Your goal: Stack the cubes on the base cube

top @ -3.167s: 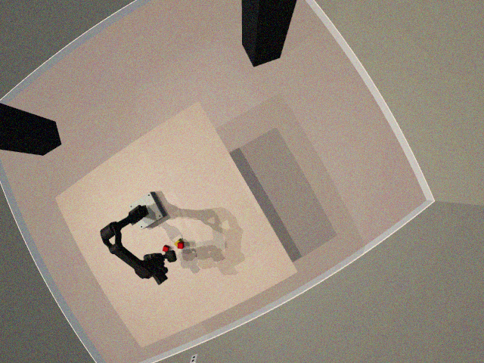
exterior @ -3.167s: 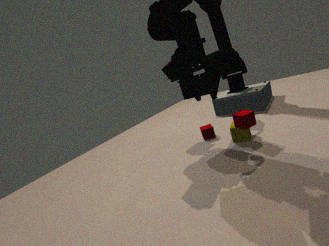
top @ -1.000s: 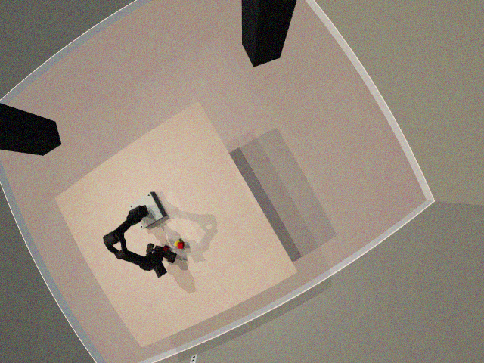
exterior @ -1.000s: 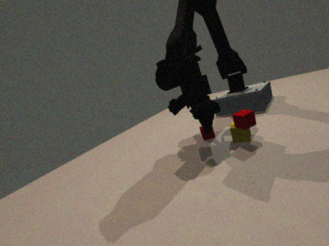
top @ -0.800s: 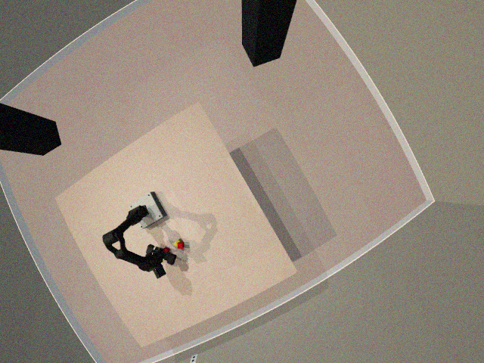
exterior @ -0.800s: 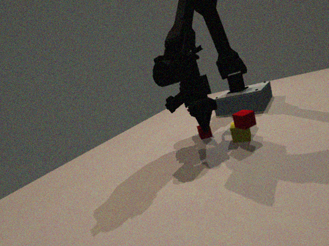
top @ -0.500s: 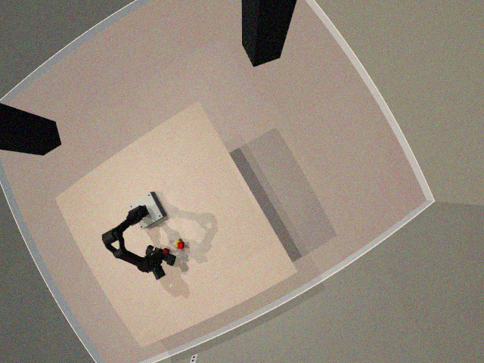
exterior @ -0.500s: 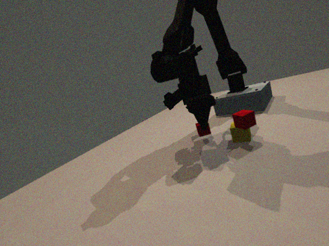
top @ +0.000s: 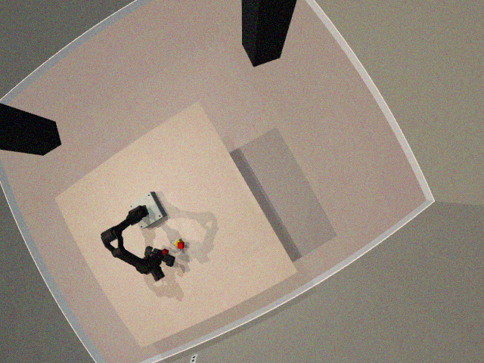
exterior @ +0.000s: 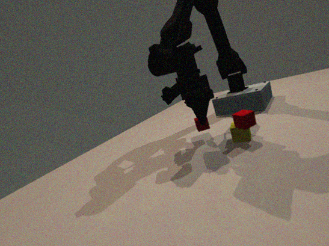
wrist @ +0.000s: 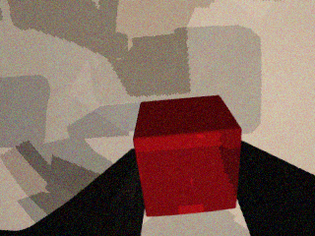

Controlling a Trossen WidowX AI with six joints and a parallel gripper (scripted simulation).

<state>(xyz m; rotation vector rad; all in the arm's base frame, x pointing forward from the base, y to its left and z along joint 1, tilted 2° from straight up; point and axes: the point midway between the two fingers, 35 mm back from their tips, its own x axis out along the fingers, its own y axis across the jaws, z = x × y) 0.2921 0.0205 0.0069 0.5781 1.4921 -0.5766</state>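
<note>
Now: gripper tip 2 cm past the yellow base cube, 10 cm to the right of it and 3 cm above it. From my gripper tip the other things lie so: red cube: right at my gripper tip.
</note>
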